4 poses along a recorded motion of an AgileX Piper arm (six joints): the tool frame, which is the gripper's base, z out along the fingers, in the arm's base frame.
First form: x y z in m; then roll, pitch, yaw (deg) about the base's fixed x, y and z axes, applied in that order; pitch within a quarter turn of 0, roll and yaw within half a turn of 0.
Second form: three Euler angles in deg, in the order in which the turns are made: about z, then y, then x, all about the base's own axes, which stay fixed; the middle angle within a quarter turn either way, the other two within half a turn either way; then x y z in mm. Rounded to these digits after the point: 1 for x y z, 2 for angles.
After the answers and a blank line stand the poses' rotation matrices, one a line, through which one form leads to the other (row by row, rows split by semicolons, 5 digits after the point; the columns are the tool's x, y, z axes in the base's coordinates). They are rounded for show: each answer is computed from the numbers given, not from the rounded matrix.
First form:
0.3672, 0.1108, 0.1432, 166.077, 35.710, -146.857
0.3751, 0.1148, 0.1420, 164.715, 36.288, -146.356
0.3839, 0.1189, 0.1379, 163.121, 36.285, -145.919
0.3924, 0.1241, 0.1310, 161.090, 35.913, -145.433
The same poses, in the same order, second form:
136.36, 20.05, -147.03, 367.2, 110.8, 143.2
135.29, 19.22, -145.43, 375.1, 114.8, 142.0
134.54, 17.84, -144.13, 383.9, 118.9, 137.9
133.89, 15.85, -142.79, 392.4, 124.1, 131.0

-0.67988 -0.64826 0.34281; -0.44394 0.73592 0.51121; -0.58368 0.19538 -0.78813
-0.67104 -0.66432 0.32923; -0.44658 0.71661 0.53576; -0.59184 0.21249 -0.77754
-0.66764 -0.67854 0.30634; -0.45170 0.69628 0.55782; -0.59180 0.23405 -0.77136
-0.66693 -0.69328 0.27306; -0.45952 0.67117 0.58170; -0.58656 0.26248 -0.76620

